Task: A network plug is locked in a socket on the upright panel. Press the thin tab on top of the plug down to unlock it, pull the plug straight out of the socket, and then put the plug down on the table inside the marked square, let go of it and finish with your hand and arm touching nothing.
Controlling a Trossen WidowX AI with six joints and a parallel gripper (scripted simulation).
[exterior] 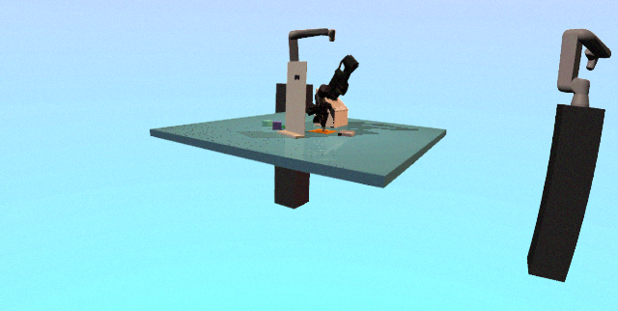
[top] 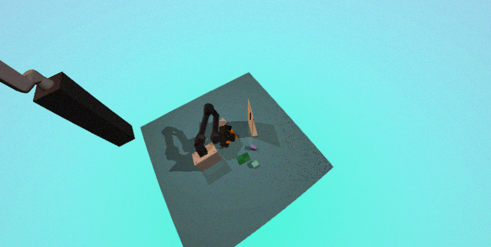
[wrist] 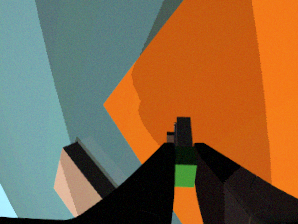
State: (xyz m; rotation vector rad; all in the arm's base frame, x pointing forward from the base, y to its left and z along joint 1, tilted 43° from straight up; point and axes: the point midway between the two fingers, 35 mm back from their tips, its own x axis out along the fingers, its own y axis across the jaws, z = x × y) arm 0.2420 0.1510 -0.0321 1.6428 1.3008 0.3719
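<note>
Right now the orange marked square is 20 mm below my gripper tip and 10 mm to the right of it. Round my gripper tip: green patch (250 mm to the right, 20 mm below); network plug (right at my gripper tip); purple cube (220 mm to the right, 120 mm ahead).
</note>
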